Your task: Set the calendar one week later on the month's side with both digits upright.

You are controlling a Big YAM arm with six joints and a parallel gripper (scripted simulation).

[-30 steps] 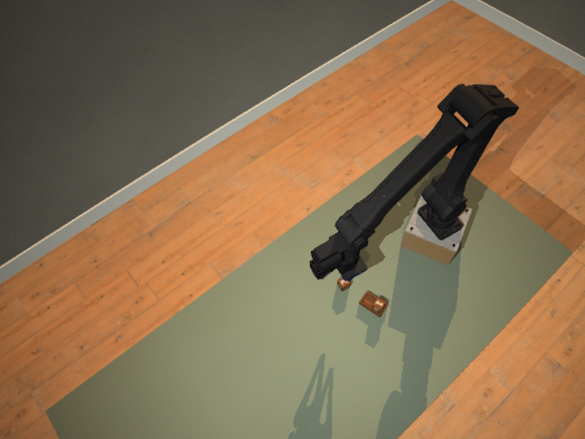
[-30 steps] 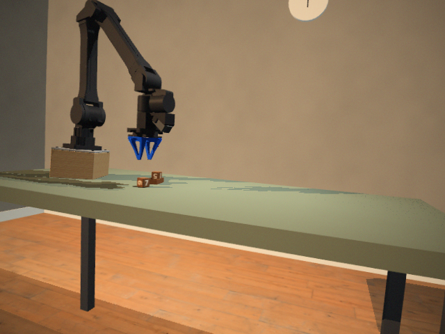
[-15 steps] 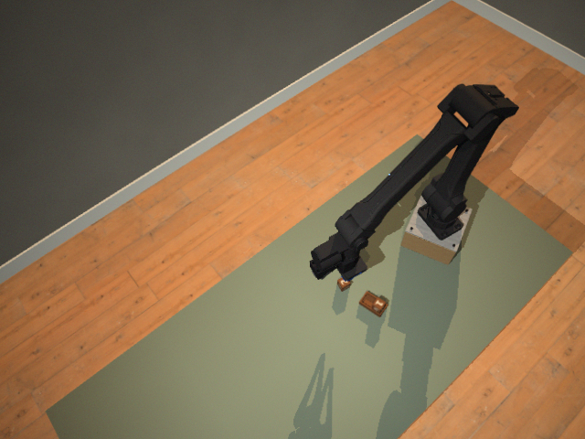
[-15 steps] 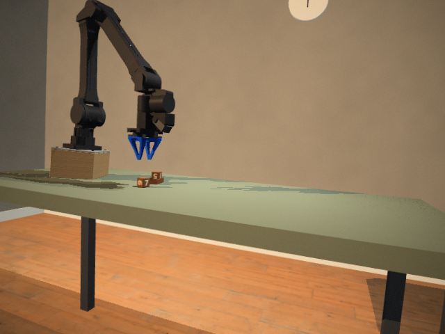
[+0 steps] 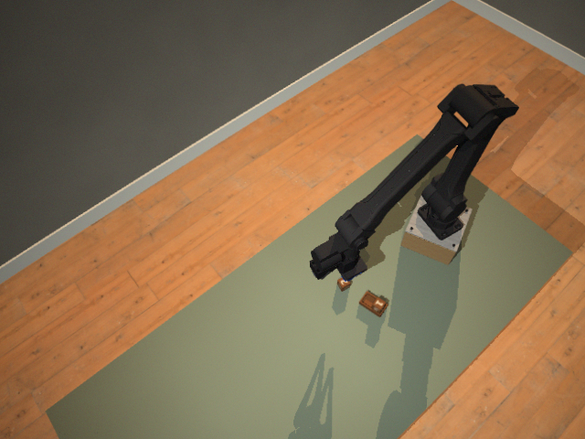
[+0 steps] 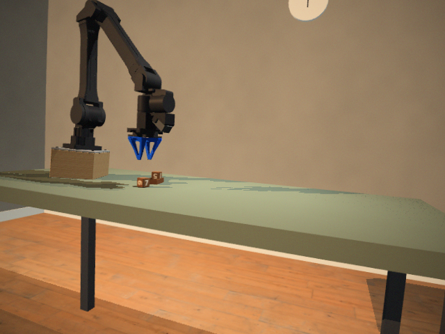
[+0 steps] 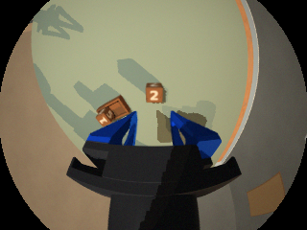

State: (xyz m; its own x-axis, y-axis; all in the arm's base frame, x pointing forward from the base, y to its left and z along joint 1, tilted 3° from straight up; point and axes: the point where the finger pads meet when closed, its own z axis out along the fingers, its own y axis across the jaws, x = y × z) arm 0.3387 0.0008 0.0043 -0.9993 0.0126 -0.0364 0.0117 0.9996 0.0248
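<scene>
My gripper is now 80 mm above the brown digit cube. The rest, counted from my hand: brown tray (100 mm to the left, 90 mm below, 40 mm behind).
</scene>
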